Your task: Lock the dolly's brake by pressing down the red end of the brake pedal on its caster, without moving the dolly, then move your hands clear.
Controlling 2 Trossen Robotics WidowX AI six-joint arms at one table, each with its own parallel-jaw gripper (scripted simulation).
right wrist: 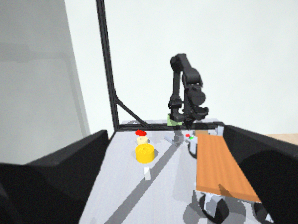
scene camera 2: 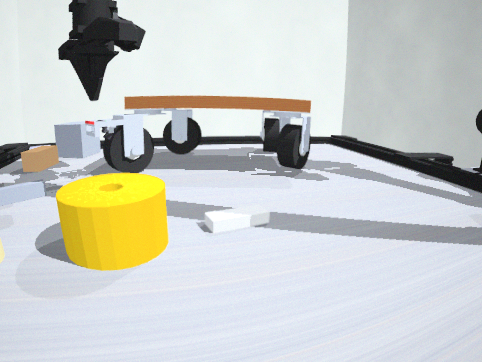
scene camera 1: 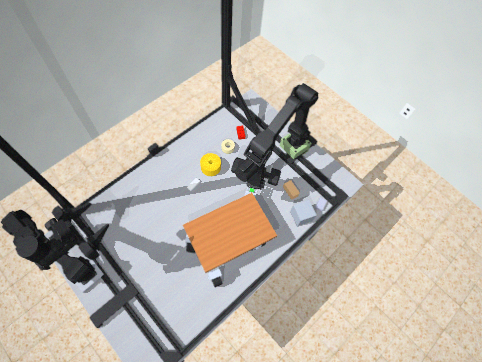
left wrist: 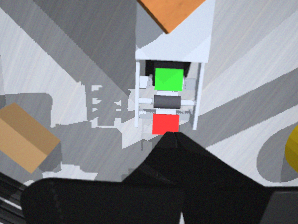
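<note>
There's a grey box (scene camera 2: pixel 72 142) here, and that grey box is out of frame in the left wrist view. I can see a tan box (scene camera 2: pixel 37 159) too. Then there's a white block (scene camera 2: pixel 224 220), and in the left wrist view the block is out of frame. As for my left gripper (scene camera 2: pixel 94 100), you'd also find it in the left wrist view (left wrist: pixel 172 139). And my right gripper (scene camera 1: pixel 99 213) is there in the right wrist view as well (right wrist: pixel 165 132).
</note>
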